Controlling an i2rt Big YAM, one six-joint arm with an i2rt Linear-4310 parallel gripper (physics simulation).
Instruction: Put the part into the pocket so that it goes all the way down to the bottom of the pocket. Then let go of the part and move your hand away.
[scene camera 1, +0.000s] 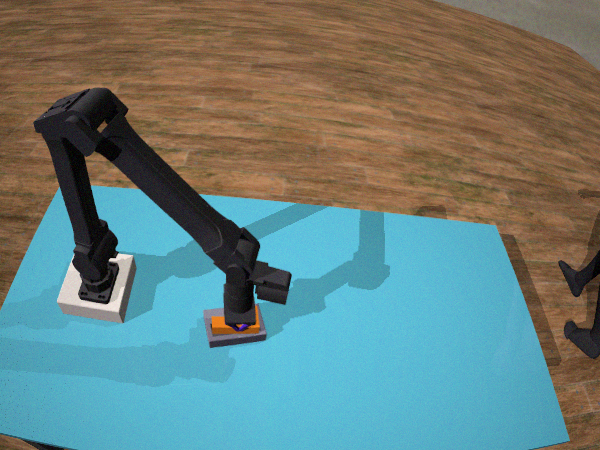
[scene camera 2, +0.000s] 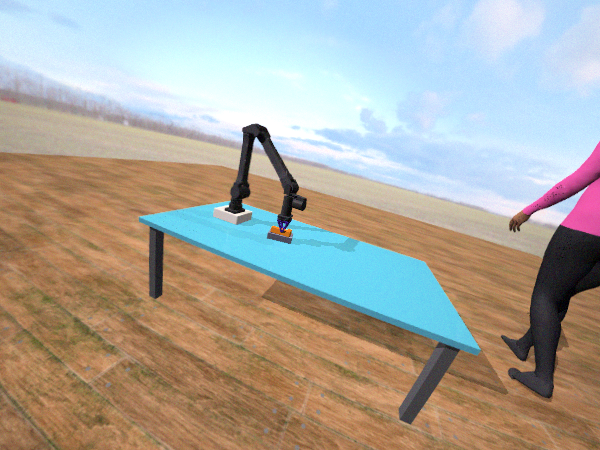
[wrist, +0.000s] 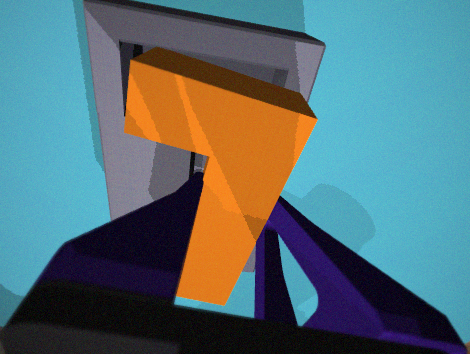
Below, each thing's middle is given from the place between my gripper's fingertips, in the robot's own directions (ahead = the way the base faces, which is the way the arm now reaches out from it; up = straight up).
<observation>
My gripper is now 1 cm to the right of the orange L-shaped block (wrist: 252, 132) and 1 cm past it. The rest, counted from my hand: grey pocket block (scene camera 1: 215, 340) (3 cm below, 2 cm to the left, 1 cm behind).
</observation>
